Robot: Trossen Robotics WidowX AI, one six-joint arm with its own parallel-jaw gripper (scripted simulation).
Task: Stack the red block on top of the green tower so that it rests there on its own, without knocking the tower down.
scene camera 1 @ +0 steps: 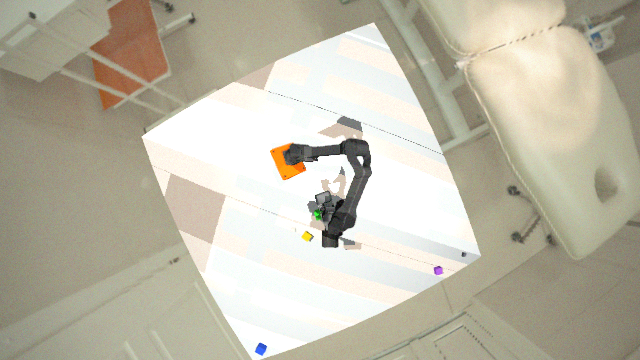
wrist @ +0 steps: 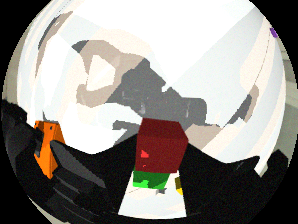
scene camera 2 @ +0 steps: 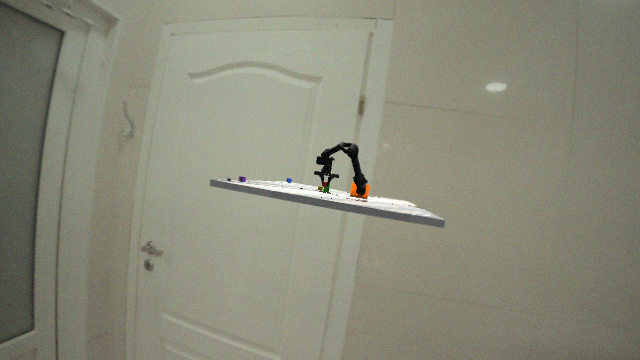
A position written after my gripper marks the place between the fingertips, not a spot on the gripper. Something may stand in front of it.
My gripper (wrist: pixel 158 140) carries a red block (wrist: pixel 161 144).
